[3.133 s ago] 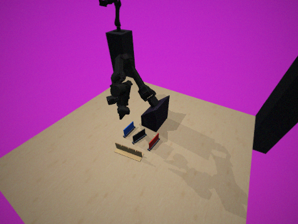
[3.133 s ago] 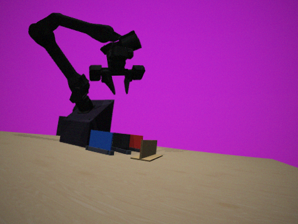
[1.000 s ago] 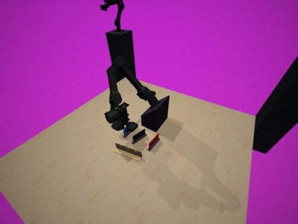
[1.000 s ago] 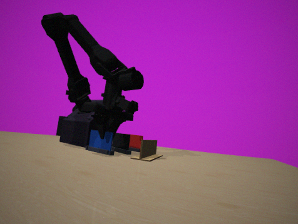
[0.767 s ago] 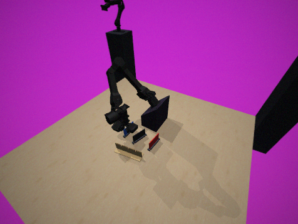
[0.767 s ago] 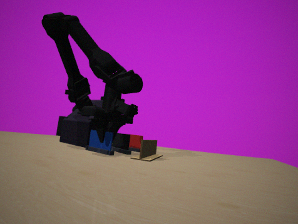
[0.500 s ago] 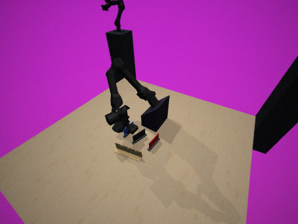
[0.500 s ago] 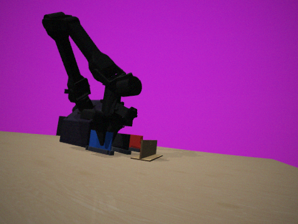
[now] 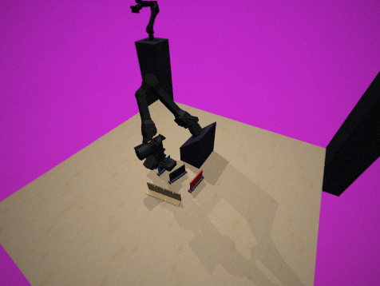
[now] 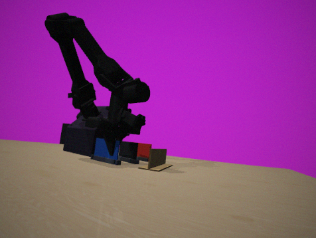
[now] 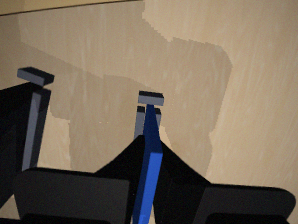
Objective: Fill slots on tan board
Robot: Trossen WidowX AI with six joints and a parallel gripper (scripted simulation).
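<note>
My gripper tip is now 11 cm short of the tan board and 9 cm to the right of it. The rest, counted from my gripper tip: black board (1 cm behind, 10 cm to the left); then blue board (3 cm behind); then red board (1 cm behind, 21 cm to the left).
</note>
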